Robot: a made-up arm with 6 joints. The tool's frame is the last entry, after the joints.
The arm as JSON. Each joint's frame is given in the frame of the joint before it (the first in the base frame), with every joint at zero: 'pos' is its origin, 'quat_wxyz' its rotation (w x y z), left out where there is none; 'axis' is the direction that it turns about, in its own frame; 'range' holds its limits. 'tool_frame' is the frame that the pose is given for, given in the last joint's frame.
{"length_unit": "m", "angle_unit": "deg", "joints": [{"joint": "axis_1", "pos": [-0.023, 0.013, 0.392], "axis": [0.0, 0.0, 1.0], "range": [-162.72, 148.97]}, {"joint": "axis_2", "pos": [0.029, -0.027, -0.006], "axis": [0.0, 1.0, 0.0], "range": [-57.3, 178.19]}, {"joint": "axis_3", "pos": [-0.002, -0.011, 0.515], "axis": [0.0, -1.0, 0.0], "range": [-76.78, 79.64]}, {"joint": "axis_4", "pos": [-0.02, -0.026, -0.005], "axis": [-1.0, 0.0, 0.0], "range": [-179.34, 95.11]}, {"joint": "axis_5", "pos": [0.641, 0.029, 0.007], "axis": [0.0, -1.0, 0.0], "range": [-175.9, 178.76]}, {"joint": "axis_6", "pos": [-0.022, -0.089, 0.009], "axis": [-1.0, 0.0, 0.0], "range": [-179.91, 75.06]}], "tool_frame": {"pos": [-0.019, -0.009, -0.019]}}
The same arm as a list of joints. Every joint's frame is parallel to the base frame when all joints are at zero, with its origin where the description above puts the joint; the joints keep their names.
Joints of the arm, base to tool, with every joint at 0 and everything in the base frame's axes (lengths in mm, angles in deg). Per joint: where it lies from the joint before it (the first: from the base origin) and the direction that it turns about. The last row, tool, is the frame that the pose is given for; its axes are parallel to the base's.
axis_1: axis +z offset -23 13 392
axis_2: axis +y offset 29 -27 -6
axis_3: axis -y offset -2 -11 515
axis_4: axis -x offset -20 -26 -5
axis_5: axis -y offset 641 29 7
axis_6: axis -x offset -22 -89 9
tool: offset -19 -9 -19
Joint limits (deg, base to tool): -162.72..148.97 -57.3..178.19 -76.78..79.64 -179.34..95.11 -175.9..178.76 -179.91..75.06

